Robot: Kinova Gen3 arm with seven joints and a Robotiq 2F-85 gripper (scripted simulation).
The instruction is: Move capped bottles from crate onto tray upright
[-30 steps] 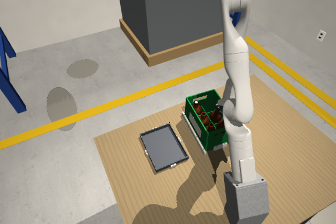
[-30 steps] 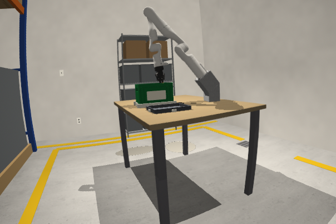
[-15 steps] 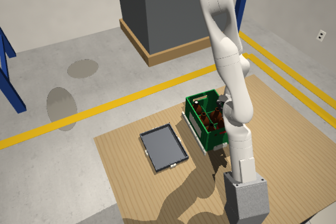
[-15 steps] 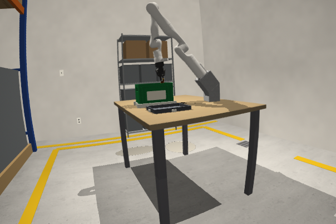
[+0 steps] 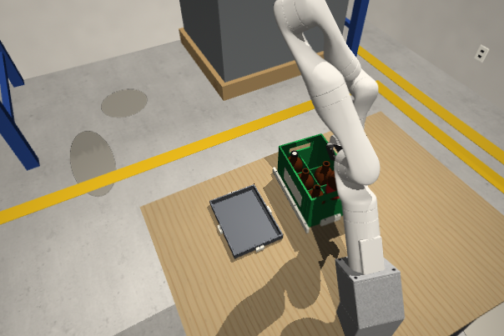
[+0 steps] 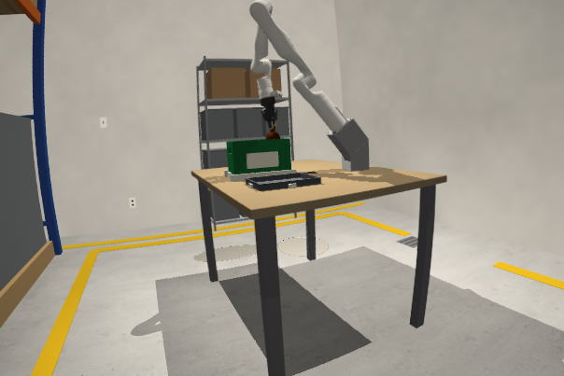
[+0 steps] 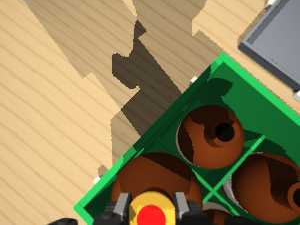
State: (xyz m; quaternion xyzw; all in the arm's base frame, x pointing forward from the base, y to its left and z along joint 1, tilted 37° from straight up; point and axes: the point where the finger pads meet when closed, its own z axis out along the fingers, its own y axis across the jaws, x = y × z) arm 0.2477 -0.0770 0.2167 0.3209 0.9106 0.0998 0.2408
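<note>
The brown bottle lies 7 cm below my hand. Also, from my hand: green crate: 16 cm below, 9 cm ahead, 5 cm to the left; then grey tray: 34 cm to the left, 23 cm below, 5 cm ahead.
</note>
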